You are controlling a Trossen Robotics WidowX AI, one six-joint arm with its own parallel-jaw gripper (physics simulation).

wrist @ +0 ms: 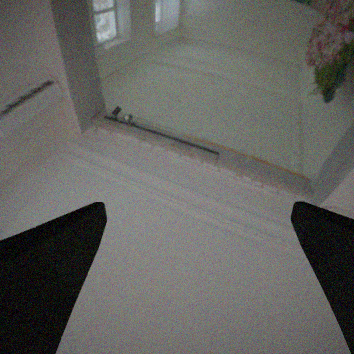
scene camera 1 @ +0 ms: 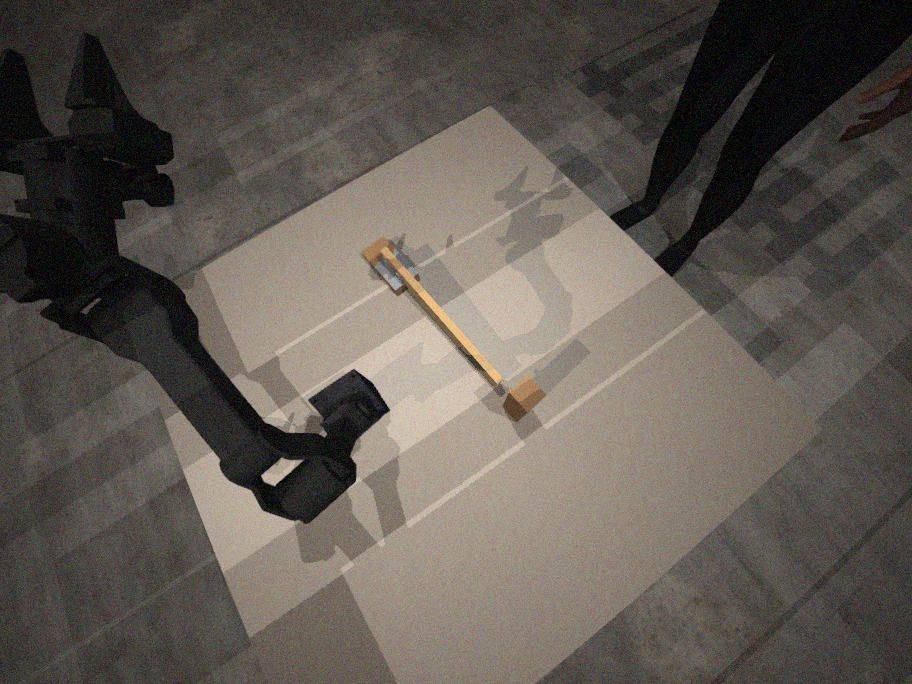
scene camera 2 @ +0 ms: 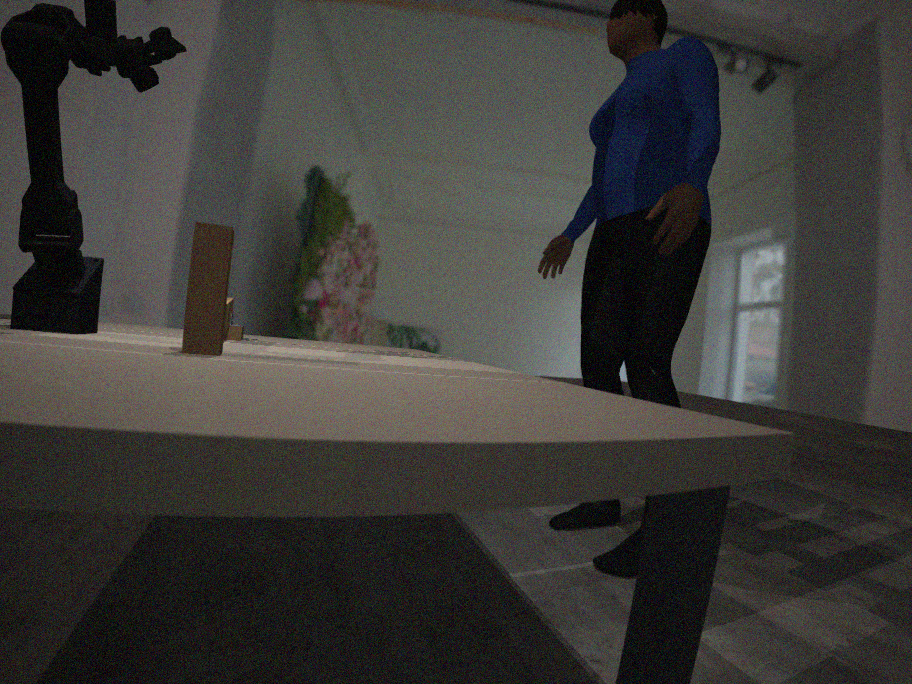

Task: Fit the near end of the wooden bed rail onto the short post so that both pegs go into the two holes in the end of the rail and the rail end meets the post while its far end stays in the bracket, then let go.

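Observation:
The wooden rail runs diagonally across the table in scene camera 1. Its far end lies over the grey bracket, beside a brown wooden piece. Its near end is close to the short post, with a narrow gap where small grey pegs seem to show; the holes cannot be made out. The post stands upright and hides most of the rail in scene camera 2. My gripper is open and empty, raised high and well away from the rail, with its fingers pointing away from the table.
The arm's base stands on the pale table, to one side of the rail. A person in a blue top and black trousers stands beyond the table's edge.

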